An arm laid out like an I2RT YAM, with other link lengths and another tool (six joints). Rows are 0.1 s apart.
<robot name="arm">
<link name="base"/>
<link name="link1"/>
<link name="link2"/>
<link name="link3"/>
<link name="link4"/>
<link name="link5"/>
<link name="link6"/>
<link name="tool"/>
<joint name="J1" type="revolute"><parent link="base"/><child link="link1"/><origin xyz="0 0 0.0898"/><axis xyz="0 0 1"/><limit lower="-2.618" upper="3.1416"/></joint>
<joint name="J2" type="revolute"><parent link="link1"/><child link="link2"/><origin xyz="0.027 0.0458 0.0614"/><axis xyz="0 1 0"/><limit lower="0" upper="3.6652"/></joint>
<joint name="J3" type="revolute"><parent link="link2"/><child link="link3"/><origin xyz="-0.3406 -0.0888 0"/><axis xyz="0 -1 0"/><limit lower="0" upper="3.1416"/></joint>
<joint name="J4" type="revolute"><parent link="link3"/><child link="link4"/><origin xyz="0.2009 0.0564 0.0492"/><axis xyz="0 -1 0"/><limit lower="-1.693" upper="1.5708"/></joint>
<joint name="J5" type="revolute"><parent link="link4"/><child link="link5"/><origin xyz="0.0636 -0.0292 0.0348"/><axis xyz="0 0 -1"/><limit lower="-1.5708" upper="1.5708"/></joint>
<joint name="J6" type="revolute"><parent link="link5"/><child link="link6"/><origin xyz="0.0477 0 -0.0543"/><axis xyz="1 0 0"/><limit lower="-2.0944" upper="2.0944"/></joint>
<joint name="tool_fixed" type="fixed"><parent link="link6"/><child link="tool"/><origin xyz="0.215 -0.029 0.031" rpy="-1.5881 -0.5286 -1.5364"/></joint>
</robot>
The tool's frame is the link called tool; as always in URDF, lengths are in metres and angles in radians.
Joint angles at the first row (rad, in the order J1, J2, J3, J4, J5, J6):
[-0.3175, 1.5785, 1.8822, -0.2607, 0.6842, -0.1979]
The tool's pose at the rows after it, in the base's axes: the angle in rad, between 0 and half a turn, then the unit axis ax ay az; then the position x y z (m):
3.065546, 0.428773, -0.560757, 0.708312, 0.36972, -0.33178, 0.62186
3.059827, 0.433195, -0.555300, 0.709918, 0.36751, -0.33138, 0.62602
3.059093, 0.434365, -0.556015, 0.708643, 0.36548, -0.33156, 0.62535
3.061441, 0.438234, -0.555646, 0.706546, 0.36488, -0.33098, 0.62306
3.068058, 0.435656, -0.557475, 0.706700, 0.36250, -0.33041, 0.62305
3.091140, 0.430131, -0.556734, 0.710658, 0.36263, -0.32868, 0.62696
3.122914, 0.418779, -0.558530, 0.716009, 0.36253, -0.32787, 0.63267
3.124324, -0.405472, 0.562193, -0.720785, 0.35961, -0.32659, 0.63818
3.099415, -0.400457, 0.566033, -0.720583, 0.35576, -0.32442, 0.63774
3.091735, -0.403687, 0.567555, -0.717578, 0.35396, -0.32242, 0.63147
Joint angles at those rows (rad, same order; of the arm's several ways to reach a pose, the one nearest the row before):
[-0.3252, 1.5601, 1.8562, -0.2653, 0.6689, -0.1963]
[-0.3329, 1.5539, 1.8622, -0.2715, 0.6550, -0.2132]
[-0.3359, 1.5493, 1.8607, -0.2792, 0.6520, -0.2117]
[-0.3390, 1.5432, 1.8531, -0.2853, 0.6428, -0.2102]
[-0.3390, 1.5371, 1.8485, -0.2869, 0.6428, -0.2010]
[-0.3390, 1.5340, 1.8515, -0.2807, 0.6320, -0.1857]
[-0.3390, 1.5355, 1.8637, -0.2746, 0.6243, -0.1581]
[-0.3390, 1.5310, 1.8730, -0.2731, 0.6182, -0.1228]
[-0.3390, 1.5172, 1.8639, -0.2792, 0.6105, -0.0952]
[-0.3390, 1.5003, 1.8301, -0.2731, 0.6029, -0.0859]

